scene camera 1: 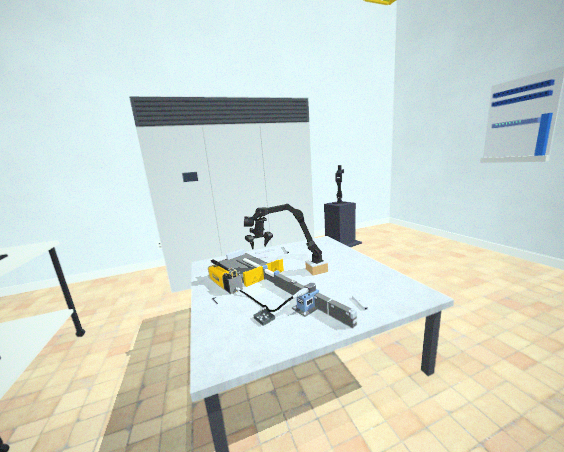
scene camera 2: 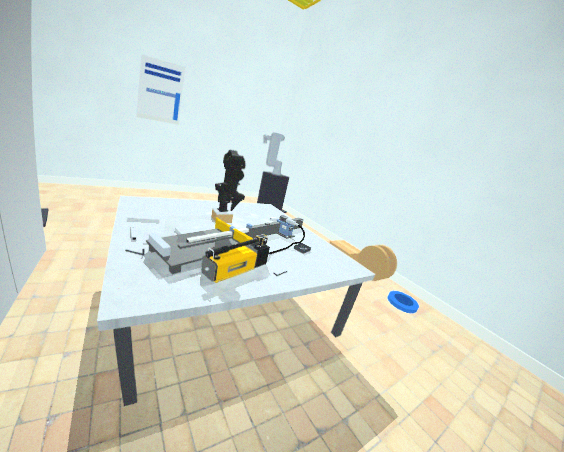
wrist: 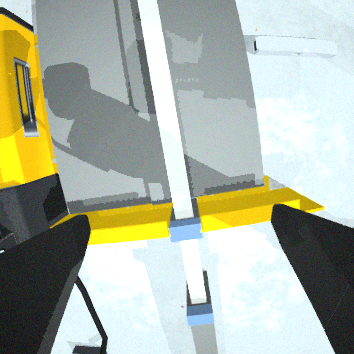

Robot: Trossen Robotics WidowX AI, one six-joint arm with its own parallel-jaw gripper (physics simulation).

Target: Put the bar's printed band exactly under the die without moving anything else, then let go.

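Frame: origin at the arm's base, x ahead, y left, z up, level; metres.
Seen in the pictures: gripper, fingertip midpoint: [scene camera 1: 258, 248] [scene camera 2: 226, 208] [wrist: 180, 219]; arm's base at its link origin: [scene camera 1: 317, 261] [scene camera 2: 222, 210].
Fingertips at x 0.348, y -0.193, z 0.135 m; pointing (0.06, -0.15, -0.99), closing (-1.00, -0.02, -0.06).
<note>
Offsets run from my fingertips to a thing's top centre. "spot": to the spot under its first point. Level surfaces: height alone.
A long white bar {spot: dx +0.020, dy -0.096, dz -0.132 m} [scene camera 1: 252, 262] [scene camera 2: 210, 237] [wrist: 167, 115] lies along the grey bed {dz -0.153 m} [scene camera 2: 175, 256] [wrist: 225, 130]. It passes through the gap in the yellow guard {spot: dx +0.093, dy +0.077, dz -0.145 m} [scene camera 1: 253, 275] [wrist: 130, 225] and a light blue guide {spot: dx -0.002, dy +0.060, dz -0.110 m} [wrist: 185, 231]. Its visible end is at a second blue block {spot: dx -0.020, dy +0.181, dz -0.110 m} [wrist: 200, 315]. My gripper [scene camera 1: 259, 246] [wrist: 180, 219] is wide open and empty above the guard, one finger on each side of the bar and apart from it. A blue device {spot: dx +0.007, dy +0.535, dz -0.141 m} [scene camera 1: 306, 301] [scene camera 2: 286, 228] stands farther along the rail [scene camera 1: 340, 311]. The printed band and the die cannot be made out.
A yellow and black unit {spot: dx +0.290, dy -0.038, dz -0.132 m} [scene camera 1: 218, 276] [scene camera 2: 235, 265] [wrist: 20, 150] stands beside the bed. A cable runs near a black pad {spot: dx +0.202, dy +0.433, dz -0.202 m} [scene camera 1: 264, 316] [scene camera 2: 302, 248]. A hex key {dx +0.359, dy +0.122, dz -0.197 m} [scene camera 1: 215, 300] [scene camera 2: 280, 273] and a thin light strip [scene camera 1: 359, 303] [scene camera 2: 143, 220] lie on the table {dz -0.203 m} [scene camera 1: 235, 360] [scene camera 2: 130, 295].
</note>
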